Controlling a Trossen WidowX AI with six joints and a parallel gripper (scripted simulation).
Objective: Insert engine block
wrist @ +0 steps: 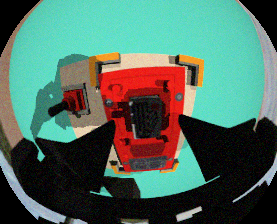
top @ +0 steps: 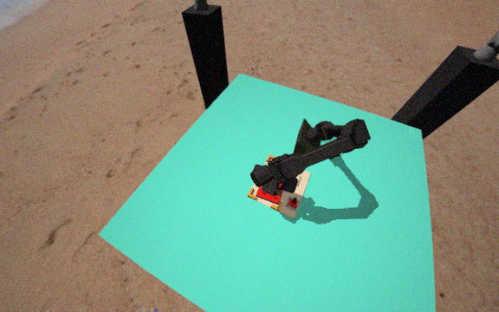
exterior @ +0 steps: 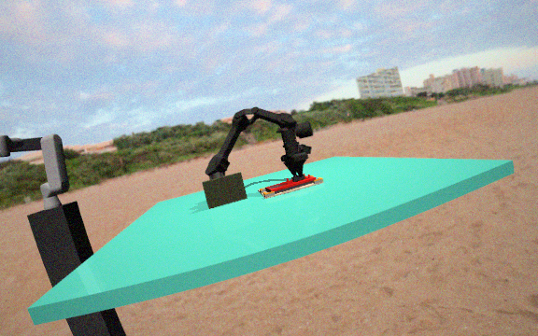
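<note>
Now: gripper tip 2 cm above the engine block and 1 cm to the right of it. From my gripper tip the other things lie so: dark peg 11 cm to the left, 4 cm ahead.
</note>
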